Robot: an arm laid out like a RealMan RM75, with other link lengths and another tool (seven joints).
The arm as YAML. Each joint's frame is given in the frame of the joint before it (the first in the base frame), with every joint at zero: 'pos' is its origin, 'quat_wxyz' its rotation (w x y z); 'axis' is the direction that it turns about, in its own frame. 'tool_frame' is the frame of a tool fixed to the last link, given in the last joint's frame.
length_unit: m
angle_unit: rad
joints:
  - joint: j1
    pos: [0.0, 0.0, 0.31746]
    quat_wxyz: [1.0, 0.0, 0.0, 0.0]
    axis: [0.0, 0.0, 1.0]
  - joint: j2
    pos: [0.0, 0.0, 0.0]
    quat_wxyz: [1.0, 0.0, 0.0, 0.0]
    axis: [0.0, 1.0, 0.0]
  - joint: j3
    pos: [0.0, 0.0, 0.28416]
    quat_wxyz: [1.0, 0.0, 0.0, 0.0]
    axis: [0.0, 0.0, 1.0]
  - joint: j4
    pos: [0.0, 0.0, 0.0]
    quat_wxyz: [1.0, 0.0, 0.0, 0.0]
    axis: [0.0, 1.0, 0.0]
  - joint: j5
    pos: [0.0, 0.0, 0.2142]
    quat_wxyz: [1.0, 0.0, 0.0, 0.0]
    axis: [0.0, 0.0, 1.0]
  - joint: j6
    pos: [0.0, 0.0, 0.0]
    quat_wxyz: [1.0, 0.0, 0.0, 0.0]
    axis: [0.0, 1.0, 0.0]
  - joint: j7
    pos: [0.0, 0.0, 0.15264]
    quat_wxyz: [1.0, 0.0, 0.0, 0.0]
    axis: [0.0, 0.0, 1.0]
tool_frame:
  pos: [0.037, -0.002, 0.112]
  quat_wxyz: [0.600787, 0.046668, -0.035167, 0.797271]
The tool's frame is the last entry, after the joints.
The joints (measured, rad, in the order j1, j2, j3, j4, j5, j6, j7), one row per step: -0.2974, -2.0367, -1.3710, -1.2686, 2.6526, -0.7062, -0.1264; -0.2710, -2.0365, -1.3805, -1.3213, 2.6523, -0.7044, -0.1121; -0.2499, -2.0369, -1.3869, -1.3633, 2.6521, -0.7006, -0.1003; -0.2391, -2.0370, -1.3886, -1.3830, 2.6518, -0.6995, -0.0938; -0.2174, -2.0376, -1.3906, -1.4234, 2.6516, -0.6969, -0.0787; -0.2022, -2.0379, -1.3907, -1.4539, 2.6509, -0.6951, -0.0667; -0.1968, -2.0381, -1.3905, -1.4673, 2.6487, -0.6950, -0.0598; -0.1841, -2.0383, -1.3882, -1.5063, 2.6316, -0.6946, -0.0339; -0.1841, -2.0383, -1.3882, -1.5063, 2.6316, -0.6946, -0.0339; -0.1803, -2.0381, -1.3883, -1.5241, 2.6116, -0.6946, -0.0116; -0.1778, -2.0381, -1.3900, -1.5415, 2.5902, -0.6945, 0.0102; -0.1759, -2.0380, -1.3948, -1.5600, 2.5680, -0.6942, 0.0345
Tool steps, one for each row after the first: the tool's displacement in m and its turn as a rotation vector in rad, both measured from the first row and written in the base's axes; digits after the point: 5 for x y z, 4 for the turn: 0.00931, 0.00093, 0.01007, 0.0242, -0.0103, -0.0266; 0.01734, 0.00152, 0.01832, 0.0448, -0.0181, -0.0499; 0.02075, 0.00111, 0.02179, 0.0526, -0.0204, -0.0607; 0.02835, 0.00002, 0.02855, 0.0676, -0.0234, -0.0854; 0.03486, -0.00092, 0.03333, 0.0776, -0.0250, -0.1060; 0.03851, -0.00128, 0.03508, 0.0806, -0.0263, -0.1167; 0.05208, -0.00249, 0.03886, 0.0852, -0.0357, -0.1531; 0.05208, -0.00249, 0.03886, 0.0852, -0.0357, -0.1531; 0.06058, -0.00309, 0.04002, 0.0839, -0.0444, -0.1757; 0.06952, -0.00332, 0.04168, 0.0842, -0.0550, -0.1981; 0.07890, -0.00296, 0.04479, 0.0873, -0.0648, -0.2227
